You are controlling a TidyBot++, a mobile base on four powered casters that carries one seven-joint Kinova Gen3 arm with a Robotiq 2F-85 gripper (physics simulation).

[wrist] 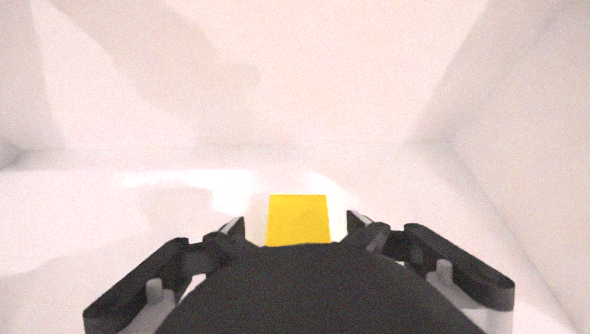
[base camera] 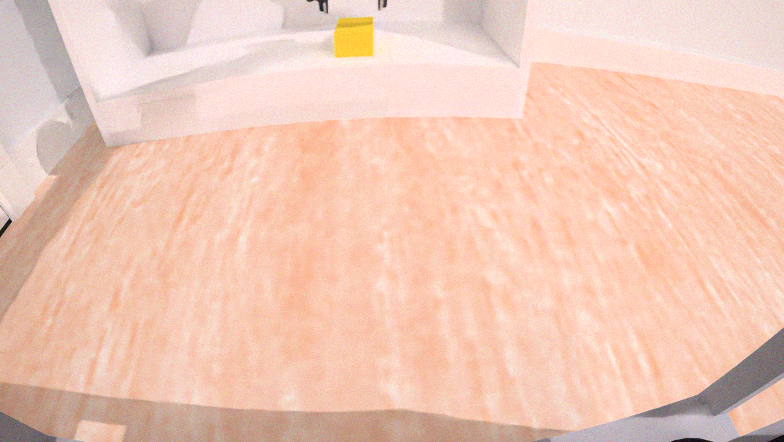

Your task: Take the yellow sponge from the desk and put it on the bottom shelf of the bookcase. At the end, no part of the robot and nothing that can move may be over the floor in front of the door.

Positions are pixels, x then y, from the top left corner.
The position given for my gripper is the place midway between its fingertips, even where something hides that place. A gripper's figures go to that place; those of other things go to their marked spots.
Labels:
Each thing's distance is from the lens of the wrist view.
my gripper (wrist: 296, 224): 0.17 m
yellow sponge (wrist: 293, 219): 0.20 m
white bookcase (wrist: 130, 130): 0.39 m
The marked spots on the white bookcase and the yellow sponge are 0.30 m apart.

